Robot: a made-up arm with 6 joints.
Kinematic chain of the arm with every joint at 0, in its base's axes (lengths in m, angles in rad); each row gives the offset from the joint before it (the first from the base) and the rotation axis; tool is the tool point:
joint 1: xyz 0 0 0.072 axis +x
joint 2: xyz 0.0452 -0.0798 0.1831 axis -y
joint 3: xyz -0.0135 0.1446 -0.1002 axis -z
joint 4: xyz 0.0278 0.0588 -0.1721 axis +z
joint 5: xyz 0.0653 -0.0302 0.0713 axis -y
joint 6: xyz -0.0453 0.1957 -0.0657 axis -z
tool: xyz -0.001 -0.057 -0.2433
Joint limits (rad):
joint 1: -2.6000..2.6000
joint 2: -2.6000..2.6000
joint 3: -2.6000..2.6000
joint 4: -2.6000..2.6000
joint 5: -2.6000..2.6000
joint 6: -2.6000..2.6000
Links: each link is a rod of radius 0.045 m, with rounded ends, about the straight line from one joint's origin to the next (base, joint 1, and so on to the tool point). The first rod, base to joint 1, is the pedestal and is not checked.
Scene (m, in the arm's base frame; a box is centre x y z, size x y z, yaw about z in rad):
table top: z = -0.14
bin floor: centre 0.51 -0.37 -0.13 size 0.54 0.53 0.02 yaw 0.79
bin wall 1: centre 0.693 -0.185 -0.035 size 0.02 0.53 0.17 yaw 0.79
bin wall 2: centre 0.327 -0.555 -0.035 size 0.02 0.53 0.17 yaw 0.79
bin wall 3: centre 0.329 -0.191 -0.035 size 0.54 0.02 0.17 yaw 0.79
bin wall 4: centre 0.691 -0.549 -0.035 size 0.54 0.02 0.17 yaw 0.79
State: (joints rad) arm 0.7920 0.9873 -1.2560 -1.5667 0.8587 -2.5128
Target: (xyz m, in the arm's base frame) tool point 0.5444 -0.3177 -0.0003
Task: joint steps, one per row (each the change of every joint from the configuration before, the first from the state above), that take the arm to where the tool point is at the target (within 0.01 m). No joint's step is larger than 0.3 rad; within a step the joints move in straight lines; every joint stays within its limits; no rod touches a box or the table.
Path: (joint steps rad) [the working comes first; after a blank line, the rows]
Joints at the target: 1.7573 1.2890 -0.7369 -1.8458 0.7372 -2.6000
Straight joint move there: clear.

1: 0.2413 0.0754 0.1298 -0.0698 -0.0304 -0.0218
2: 0.2414 0.0754 0.1298 -0.0697 -0.0303 -0.0218
3: 0.2413 0.0755 0.1298 -0.0698 -0.0304 -0.0218
4: 0.2413 0.0754 0.1297 -0.0698 -0.0304 -0.0218

